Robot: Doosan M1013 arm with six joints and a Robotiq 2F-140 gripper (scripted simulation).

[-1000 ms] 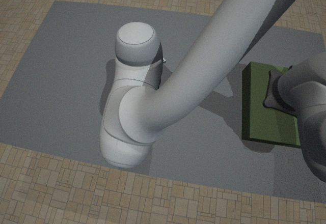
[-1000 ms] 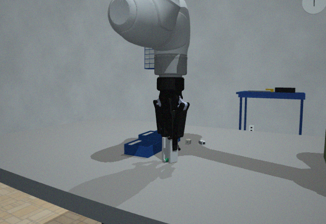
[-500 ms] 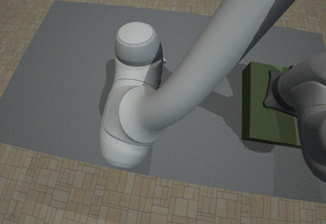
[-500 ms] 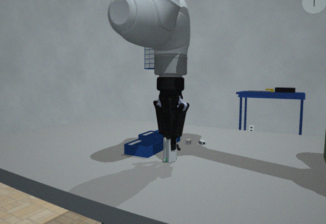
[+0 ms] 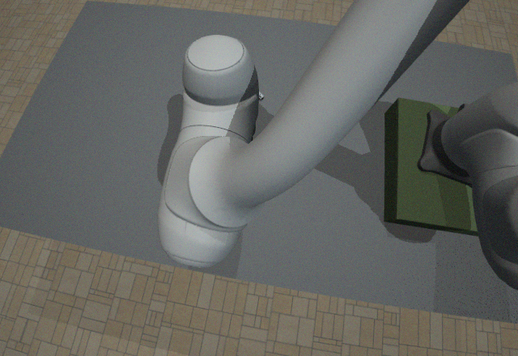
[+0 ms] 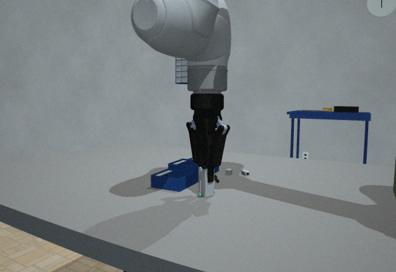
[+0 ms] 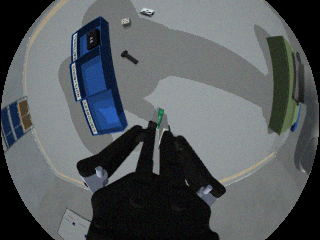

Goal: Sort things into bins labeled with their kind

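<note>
Right now my hand is 13 cm to the left of the black thing, 7 cm short of it and 3 cm above it. Round my hand: white piece (21 cm to the right, 8 cm ahead, 3 cm below); then green thing (3 cm below).
</note>
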